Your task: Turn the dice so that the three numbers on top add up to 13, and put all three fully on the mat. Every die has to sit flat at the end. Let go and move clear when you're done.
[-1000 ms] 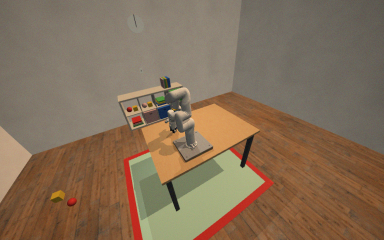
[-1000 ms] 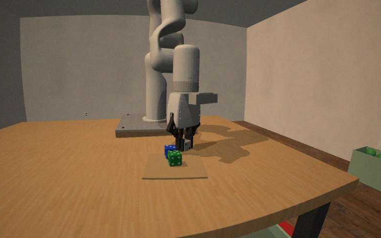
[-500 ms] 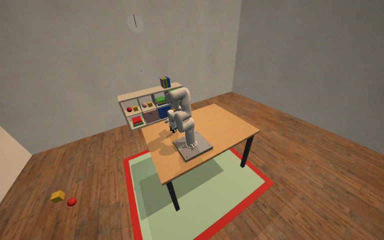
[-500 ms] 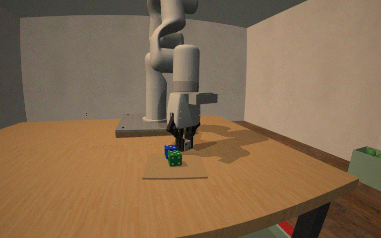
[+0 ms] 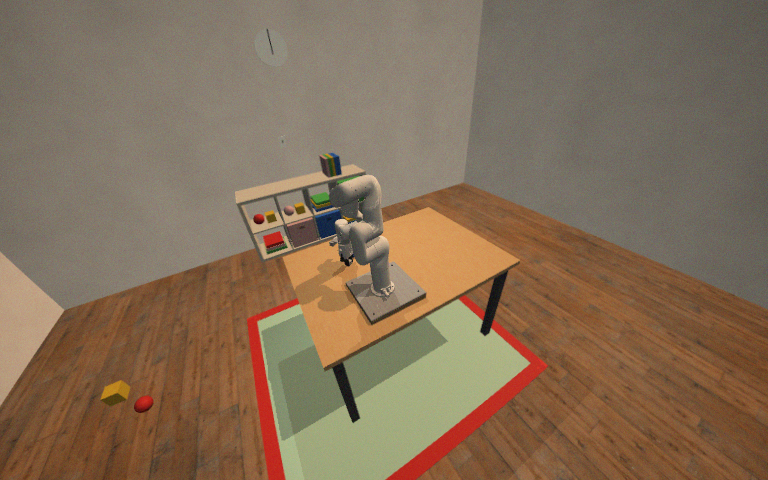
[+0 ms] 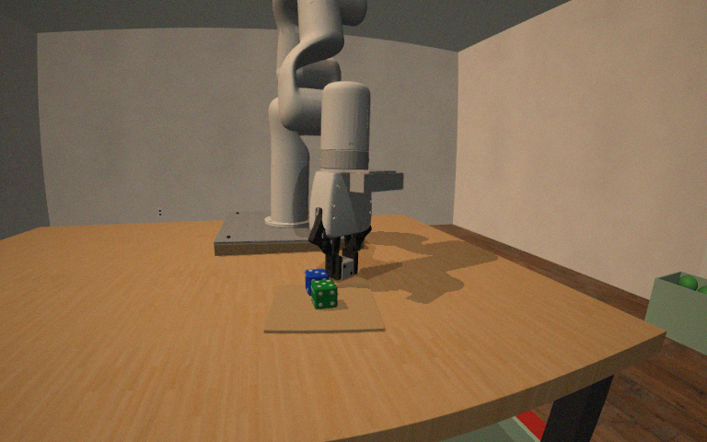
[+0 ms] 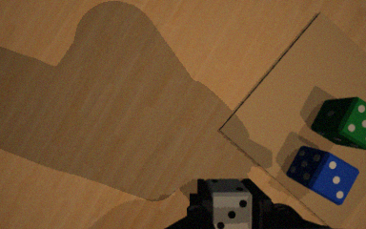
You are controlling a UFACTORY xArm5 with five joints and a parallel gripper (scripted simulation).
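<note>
Right now the blue die is 60 mm ahead of my hand, 50 mm to the right of it and 10 mm below it. From my hand the other things lie so: green die: 110 mm ahead, 40 mm to the right, 10 mm below; white die: 10 mm below; tan mat: 110 mm ahead, 40 mm to the right, 20 mm below.
</note>
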